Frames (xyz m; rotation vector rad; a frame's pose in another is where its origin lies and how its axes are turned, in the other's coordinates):
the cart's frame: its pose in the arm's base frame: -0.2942 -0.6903 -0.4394 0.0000 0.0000 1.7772
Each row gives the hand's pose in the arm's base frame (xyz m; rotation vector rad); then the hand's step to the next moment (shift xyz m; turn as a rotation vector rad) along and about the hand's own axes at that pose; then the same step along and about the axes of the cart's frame.
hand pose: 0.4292 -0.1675 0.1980 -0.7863 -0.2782 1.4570
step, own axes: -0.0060 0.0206 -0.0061 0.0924 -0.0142 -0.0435
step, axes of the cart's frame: -0.0063 0.0147 -0.0156 0.0635 -0.0647 -0.0491
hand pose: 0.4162 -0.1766 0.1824 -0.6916 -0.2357 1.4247
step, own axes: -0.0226 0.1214 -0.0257 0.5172 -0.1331 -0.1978
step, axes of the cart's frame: -0.0112 0.0940 -0.0834 0.3653 -0.3838 -0.2086
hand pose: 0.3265 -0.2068 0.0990 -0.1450 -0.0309 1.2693
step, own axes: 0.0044 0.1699 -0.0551 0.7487 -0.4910 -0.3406
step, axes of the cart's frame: 0.0789 0.1411 -0.0762 0.3804 -0.8195 -0.3183
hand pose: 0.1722 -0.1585 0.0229 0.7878 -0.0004 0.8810
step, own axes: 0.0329 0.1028 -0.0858 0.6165 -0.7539 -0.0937
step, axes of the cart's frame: 0.1277 0.0507 0.0114 0.0095 -0.9165 -0.3424
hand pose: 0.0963 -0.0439 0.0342 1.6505 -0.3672 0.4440
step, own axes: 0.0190 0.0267 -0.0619 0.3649 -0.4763 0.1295
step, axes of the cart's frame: 0.0574 -0.0110 0.0387 -0.1761 -0.5334 -0.2474
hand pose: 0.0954 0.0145 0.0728 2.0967 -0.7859 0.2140
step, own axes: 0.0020 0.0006 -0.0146 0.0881 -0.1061 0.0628
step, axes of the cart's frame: 0.0094 -0.0051 0.0102 -0.0684 -0.1138 -0.0731
